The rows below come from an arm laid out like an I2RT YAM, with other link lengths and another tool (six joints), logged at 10 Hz.
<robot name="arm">
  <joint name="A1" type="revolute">
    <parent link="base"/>
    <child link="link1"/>
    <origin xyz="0 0 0.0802" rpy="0 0 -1.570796"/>
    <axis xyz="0 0 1"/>
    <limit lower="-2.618" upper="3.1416"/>
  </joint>
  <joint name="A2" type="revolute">
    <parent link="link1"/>
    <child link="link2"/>
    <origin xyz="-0.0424 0.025 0.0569" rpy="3.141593 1.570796 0"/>
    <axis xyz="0 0 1"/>
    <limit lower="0" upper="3.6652"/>
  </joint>
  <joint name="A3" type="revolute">
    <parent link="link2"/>
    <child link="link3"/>
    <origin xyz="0 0.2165 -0.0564" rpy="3.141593 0 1.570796"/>
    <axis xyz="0 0 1"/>
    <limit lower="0" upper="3.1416"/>
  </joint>
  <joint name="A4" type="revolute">
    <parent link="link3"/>
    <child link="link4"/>
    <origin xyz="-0.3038 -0.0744 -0.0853" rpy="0 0 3.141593"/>
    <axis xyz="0 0 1"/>
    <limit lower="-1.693" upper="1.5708"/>
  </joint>
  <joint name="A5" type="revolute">
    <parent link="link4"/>
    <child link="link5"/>
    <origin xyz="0.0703 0.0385 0.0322" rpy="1.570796 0 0"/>
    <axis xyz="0 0 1"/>
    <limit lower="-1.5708" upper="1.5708"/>
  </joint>
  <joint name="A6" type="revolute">
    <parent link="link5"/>
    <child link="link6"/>
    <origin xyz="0.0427 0 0.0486" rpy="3.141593 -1.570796 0"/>
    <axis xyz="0 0 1"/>
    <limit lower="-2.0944" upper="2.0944"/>
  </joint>
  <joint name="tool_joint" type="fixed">
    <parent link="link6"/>
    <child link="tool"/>
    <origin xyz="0.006 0.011 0.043" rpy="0.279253 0 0.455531"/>
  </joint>
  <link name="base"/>
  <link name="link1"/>
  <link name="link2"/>
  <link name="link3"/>
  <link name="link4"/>
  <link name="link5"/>
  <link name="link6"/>
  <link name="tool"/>
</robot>
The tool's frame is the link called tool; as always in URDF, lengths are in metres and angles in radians.
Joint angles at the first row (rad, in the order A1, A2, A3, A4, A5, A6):
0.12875 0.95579 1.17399 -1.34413 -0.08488 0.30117
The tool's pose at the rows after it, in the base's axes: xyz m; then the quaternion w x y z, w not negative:
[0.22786 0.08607 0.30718 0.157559 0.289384 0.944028 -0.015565]
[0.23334 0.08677 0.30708 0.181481 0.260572 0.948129 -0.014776]
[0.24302 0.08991 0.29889 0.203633 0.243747 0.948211 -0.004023]
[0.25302 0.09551 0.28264 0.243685 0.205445 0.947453 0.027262]
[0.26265 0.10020 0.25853 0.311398 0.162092 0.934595 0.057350]
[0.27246 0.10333 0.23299 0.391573 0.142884 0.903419 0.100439]
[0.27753 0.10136 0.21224 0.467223 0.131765 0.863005 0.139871]
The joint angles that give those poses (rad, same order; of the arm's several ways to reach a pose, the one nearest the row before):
0.12876 0.95579 1.17398 -1.33229 -0.05741 0.23710
0.12874 0.95576 1.16709 -1.28882 -0.06009 0.17337
0.13217 0.95198 1.12592 -1.20641 -0.07344 0.14285
0.13105 0.91040 1.02330 -1.05839 -0.13103 0.07688
0.13029 0.82573 0.85662 -0.83866 -0.17948 0.00096
0.12150 0.71586 0.65252 -0.55790 -0.23365 -0.01659
0.09670 0.59909 0.45720 -0.29280 -0.29050 -0.01622

